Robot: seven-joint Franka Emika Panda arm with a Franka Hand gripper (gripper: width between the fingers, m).
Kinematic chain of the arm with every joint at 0, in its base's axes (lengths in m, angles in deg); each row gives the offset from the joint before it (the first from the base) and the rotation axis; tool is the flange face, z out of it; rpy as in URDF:
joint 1: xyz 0 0 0.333 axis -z
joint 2: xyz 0 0 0 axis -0.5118 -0.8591 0
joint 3: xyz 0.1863 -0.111 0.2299 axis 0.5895 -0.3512 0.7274
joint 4: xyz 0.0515 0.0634 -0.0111 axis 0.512 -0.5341 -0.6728
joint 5: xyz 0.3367 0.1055 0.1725 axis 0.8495 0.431 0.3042
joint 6: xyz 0 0 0 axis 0.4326 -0.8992 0.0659
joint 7: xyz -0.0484 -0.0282 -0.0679 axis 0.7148 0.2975 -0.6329
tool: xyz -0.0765 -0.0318 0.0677 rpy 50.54 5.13 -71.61
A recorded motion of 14 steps. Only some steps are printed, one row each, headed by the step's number.
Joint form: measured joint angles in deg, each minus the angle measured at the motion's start. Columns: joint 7, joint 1, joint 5, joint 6, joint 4, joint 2, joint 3.
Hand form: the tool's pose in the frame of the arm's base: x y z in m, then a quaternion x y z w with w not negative. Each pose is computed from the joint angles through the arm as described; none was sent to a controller.
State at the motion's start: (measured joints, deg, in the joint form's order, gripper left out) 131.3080 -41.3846 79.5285 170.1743 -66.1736 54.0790 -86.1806
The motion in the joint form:
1: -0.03 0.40 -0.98 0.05 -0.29 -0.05 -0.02
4: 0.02 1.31 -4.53 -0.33 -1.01 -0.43 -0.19
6: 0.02 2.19 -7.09 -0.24 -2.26 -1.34 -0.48
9: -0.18 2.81 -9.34 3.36 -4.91 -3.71 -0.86
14: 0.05 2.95 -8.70 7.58 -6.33 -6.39 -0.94
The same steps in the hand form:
1: 0.5037 0.0520 0.5027 -0.89745 -0.36388 -0.11985 0.21864
4: 0.5023 0.0396 0.4909 -0.90316 -0.36842 -0.09862 0.19709
6: 0.5012 0.0271 0.4715 -0.90932 -0.36568 -0.07508 0.18378
9: 0.5032 0.0141 0.4331 -0.91916 -0.35343 -0.05410 0.16528
14: 0.5093 0.0098 0.4039 -0.92525 -0.33991 -0.05374 0.15964

